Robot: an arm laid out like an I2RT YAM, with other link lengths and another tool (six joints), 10 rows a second.
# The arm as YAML. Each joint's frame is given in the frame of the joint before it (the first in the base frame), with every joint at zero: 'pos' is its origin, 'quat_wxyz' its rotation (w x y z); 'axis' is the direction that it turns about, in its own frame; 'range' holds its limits. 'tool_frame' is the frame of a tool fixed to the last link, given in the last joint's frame.
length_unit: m
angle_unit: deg
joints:
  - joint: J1
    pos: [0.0, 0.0, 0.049]
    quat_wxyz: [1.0, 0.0, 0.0, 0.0]
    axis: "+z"
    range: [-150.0, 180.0]
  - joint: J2
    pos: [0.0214, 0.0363, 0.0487]
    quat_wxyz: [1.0, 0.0, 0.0, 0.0]
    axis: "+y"
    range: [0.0, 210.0]
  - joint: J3
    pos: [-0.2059, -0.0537, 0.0]
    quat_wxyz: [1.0, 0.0, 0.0, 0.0]
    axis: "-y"
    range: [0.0, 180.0]
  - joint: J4
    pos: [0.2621, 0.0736, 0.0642]
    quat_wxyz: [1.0, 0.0, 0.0, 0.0]
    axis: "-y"
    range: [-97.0, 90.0]
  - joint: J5
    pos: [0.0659, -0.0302, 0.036]
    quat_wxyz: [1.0, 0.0, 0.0, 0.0]
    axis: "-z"
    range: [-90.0, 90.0]
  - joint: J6
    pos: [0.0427, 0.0, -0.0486]
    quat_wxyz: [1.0, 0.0, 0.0, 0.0]
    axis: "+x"
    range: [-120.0, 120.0]
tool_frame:
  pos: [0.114, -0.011, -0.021]
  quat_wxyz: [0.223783, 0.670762, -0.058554, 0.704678]
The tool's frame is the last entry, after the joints.
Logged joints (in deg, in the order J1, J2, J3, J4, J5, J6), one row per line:
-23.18, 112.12, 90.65, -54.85, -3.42, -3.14
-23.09, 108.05, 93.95, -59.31, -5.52, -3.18
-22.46, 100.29, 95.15, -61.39, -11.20, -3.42
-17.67, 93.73, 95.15, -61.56, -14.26, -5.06
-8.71, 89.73, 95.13, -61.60, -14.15, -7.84
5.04, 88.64, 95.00, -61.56, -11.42, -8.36
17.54, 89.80, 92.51, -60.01, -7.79, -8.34
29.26, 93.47, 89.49, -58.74, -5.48, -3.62
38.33, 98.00, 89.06, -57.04, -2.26, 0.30
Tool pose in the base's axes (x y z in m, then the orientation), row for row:
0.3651, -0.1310, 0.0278, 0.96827, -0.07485, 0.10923, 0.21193
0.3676, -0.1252, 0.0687, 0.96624, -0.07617, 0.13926, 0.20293
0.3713, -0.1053, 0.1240, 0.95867, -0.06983, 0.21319, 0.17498
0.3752, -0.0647, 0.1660, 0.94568, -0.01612, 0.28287, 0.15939
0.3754, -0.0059, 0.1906, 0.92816, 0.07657, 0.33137, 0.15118
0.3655, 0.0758, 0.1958, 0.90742, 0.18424, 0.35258, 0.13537
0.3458, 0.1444, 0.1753, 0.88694, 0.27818, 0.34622, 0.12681
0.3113, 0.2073, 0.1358, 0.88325, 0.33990, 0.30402, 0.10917
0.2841, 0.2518, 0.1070, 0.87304, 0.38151, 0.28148, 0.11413
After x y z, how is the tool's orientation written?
As a quaternion, x y z w.
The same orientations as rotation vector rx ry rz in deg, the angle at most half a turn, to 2 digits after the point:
154.09, -11.91, 17.38
154.51, -12.18, 22.27
155.64, -11.34, 34.61
154.86, -2.64, 46.32
152.68, 12.60, 54.51
150.60, 30.58, 58.52
147.92, 46.39, 57.74
148.80, 57.26, 51.22
146.66, 64.09, 47.29

